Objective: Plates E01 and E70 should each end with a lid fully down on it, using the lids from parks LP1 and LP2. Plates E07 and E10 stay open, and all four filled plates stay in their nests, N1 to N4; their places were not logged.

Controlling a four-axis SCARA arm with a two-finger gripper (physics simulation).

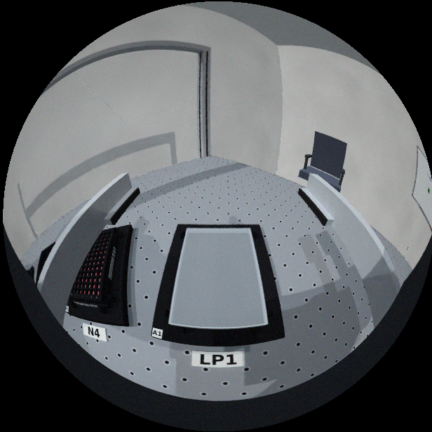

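Note:
My gripper (218, 176) is open, with nothing between its pads. The black lid park LP1 (225, 337) lies low in the middle, below and between the wide-set fingers. A pale grey rectangular lid (217, 277) lies flat in it. At the left, partly beside the left finger, a black plate (91, 272) with pink-filled wells sits in nest N4 (123, 295), and I see no lid on it. The label on its side is too small to read surely. Park LP2 and the nests N1 to N3 cannot be made out by label.
Part of another dark object (46, 257) shows beyond the left finger. The holed grey table top (215, 192) runs back to pale walls. A dark blue chair (329, 151) stands behind the table at the right. A white board (423, 187) shows at the far right.

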